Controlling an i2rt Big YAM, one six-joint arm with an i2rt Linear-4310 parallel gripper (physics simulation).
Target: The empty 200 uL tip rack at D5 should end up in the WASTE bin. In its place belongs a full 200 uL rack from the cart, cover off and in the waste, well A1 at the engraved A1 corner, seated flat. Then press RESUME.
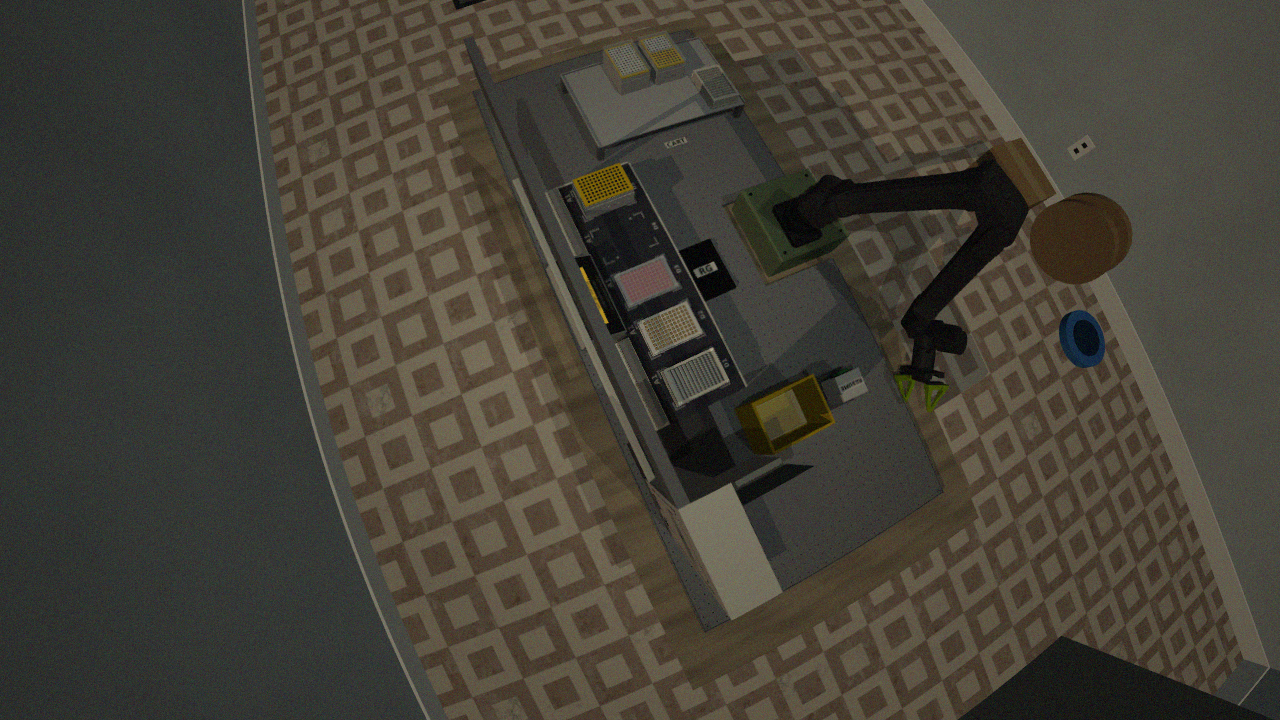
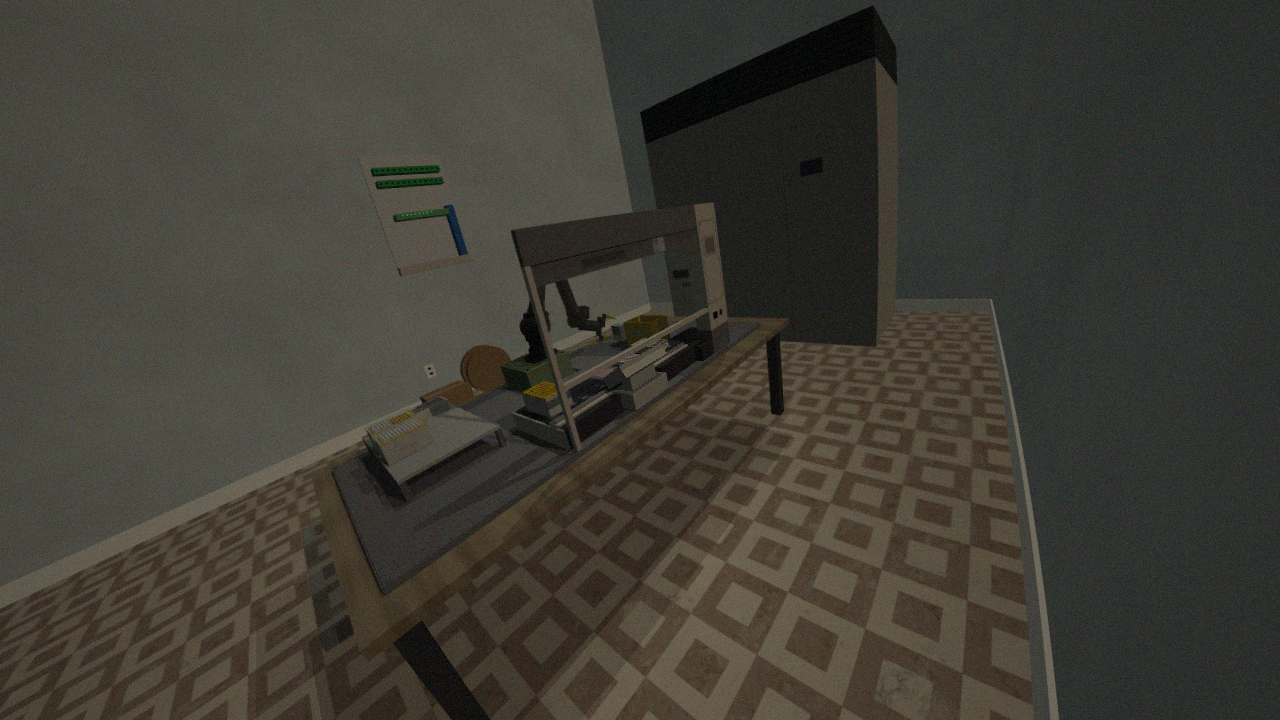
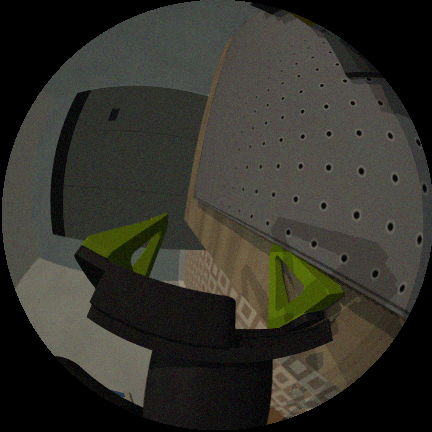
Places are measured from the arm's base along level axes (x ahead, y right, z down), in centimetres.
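Pixels of known places: gripper, fingertip midpoint: [image 1: 916, 407] [image 3: 222, 233]; arm's base, link origin: [image 1: 796, 223] [image 2: 541, 356].
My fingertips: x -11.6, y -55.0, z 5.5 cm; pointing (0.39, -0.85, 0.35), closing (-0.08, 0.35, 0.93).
Ahead of a thing's pixels: the offset from my fingertips to its top centre. "*": to the spot under its first point.
A yellow tip rack @(dy +80.1, dx +53.0, dz -8.5 cm) [image 1: 604, 185] [image 2: 544, 394] with dark, empty-looking holes sits at the far end of the deck, at D5. On the cart @(dy +109.2, dx +26.2, dz -3.2 cm) [image 1: 617, 111] [image 2: 452, 447] stand a rack with pale tips @(dy +115.9, dx +31.7, dz -9.6 cm) [image 1: 626, 62], a rack partly pale and partly yellow @(dy +116.1, dx +20.9, dz -9.6 cm) [image 1: 662, 55], and a grey rack-like item @(dy +102.8, dx +9.9, dz -5.7 cm) [image 1: 716, 85]. Covers cannot be made out. The yellow WASTE bin @(dy +14.3, dx +36.6, dz -10.1 cm) [image 1: 760, 434] [image 2: 646, 327] has a pale patch inside. The white RESUME box @(dy +13.9, dx +19.2, dz -7.0 cm) [image 1: 848, 385] is beside it. My gripper [image 1: 918, 402] [image 3: 222, 233] is open and empty, beyond RESUME near the table's edge.
A pink rack @(dy +55.3, dx +52.4, dz -3.9 cm) [image 1: 646, 280], a beige rack @(dy +42.9, dx +52.0, dz -3.9 cm) [image 1: 671, 327] and a grey rack @(dy +30.5, dx +51.7, dz -5.6 cm) [image 1: 695, 376] occupy other deck slots. A black RG pad @(dy +54.4, dx +36.1, dz +2.0 cm) [image 1: 707, 268] lies beside the deck. The frame's upper beam @(* dy +59.7, dx +72.0, dz -46.2 cm) [image 2: 608, 240] runs above it. The arm stands on a green base [image 1: 760, 228].
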